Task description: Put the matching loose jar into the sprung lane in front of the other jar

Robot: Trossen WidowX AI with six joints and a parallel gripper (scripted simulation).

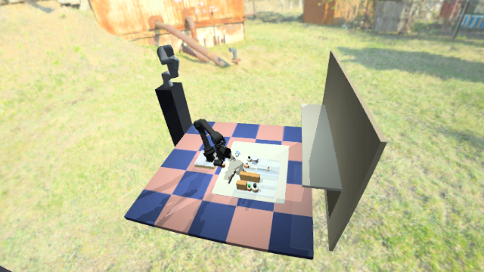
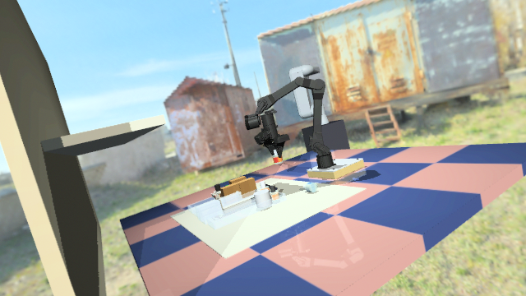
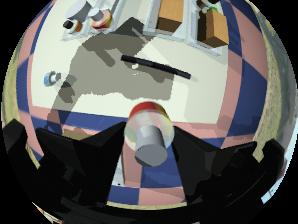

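Now: the thin black stick 7 cm ahead of my gripper tip, 1 cm to the right of it and 12 cm below it. Round my gripper tip: shelf wall: 77 cm ahead, 18 cm to the left, 27 cm above; then clear lane tray: 31 cm ahead, 10 cm to the left, 10 cm below.
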